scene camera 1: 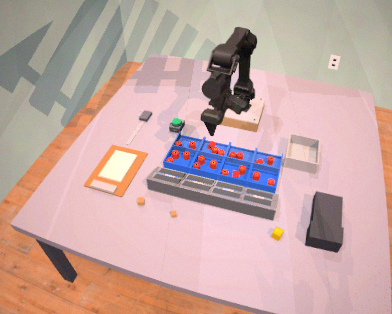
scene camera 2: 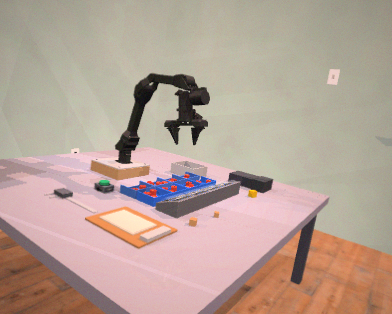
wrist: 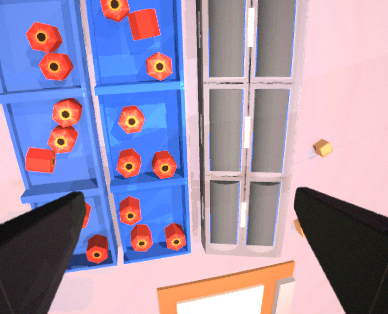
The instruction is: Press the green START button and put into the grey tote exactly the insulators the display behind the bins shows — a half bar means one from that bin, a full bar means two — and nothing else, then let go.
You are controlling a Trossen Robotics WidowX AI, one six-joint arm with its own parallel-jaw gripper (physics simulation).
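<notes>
My gripper is open, with nothing between the fingers. It points down, high above the bins. The blue bins stand in two rows and hold red insulators, some upright and some lying. The long grey display runs beside them; its windows look grey in the wrist view. The green START button is near the end of the bins. The grey tote is at the opposite end; no red shows inside it.
A black block and a yellow cube lie towards the tote's side. Two small orange cubes lie past the display. An orange clipboard and a dark grey piece are beyond the button end.
</notes>
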